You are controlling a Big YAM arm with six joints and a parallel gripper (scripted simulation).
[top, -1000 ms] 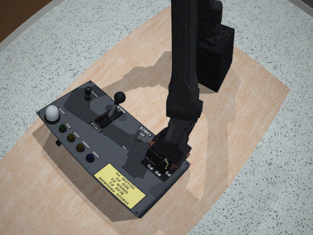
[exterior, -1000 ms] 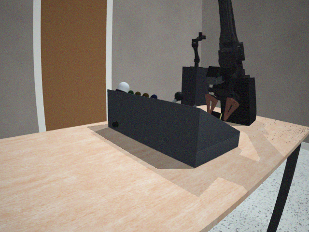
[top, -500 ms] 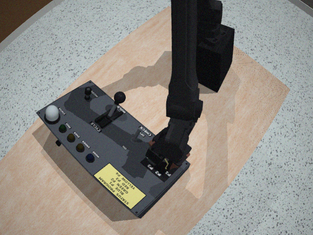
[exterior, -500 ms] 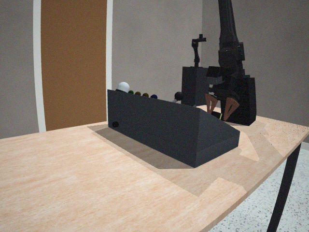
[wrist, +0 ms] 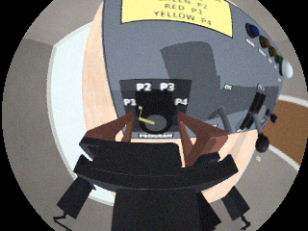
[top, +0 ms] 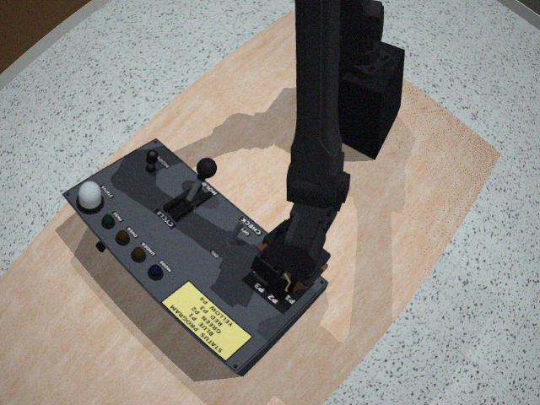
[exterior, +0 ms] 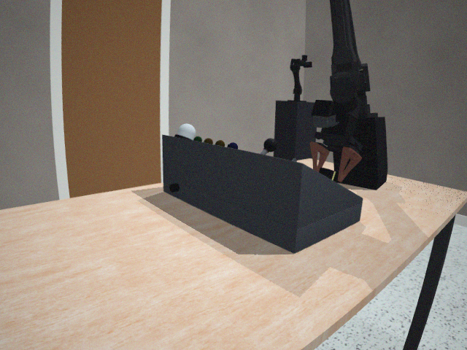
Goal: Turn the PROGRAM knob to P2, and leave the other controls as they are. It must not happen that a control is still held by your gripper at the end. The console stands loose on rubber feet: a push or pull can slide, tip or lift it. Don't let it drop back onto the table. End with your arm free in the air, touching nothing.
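My hand is 10 mm short of the check toggle and 120 mm to the left of it. From my hand the other things lie so: small knob: 30 mm ahead, 360 mm to the right; then dark grey console: 50 mm ahead, 170 mm to the right, 20 mm below; then ball-topped lever: 240 mm to the right, 10 mm above.
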